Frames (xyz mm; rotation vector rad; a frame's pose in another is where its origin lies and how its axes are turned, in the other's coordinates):
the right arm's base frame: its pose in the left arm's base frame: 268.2 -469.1 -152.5 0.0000 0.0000 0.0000
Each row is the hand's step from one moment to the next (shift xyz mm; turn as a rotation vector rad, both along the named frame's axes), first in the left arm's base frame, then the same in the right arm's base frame.
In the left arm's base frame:
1: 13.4 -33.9 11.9 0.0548 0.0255 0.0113
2: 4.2 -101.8 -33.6 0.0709 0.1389 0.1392
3: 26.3 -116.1 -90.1 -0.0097 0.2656 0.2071
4: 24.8 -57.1 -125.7 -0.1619 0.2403 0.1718
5: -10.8 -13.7 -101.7 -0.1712 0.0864 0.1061
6: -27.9 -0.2 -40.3 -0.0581 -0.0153 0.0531
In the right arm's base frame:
1: 13.4 -33.9 11.9 0.0548 0.0255 0.0113
2: 4.2 -101.8 -33.6 0.0709 0.1389 0.1392
3: 26.3 -116.1 -90.1 -0.0097 0.2656 0.2071
4: 24.8 -57.1 -125.7 -0.1619 0.2403 0.1718
5: -10.8 -13.7 -101.7 -0.1712 0.0864 0.1061
6: -27.9 -0.2 -40.3 -0.0581 -0.0153 0.0531

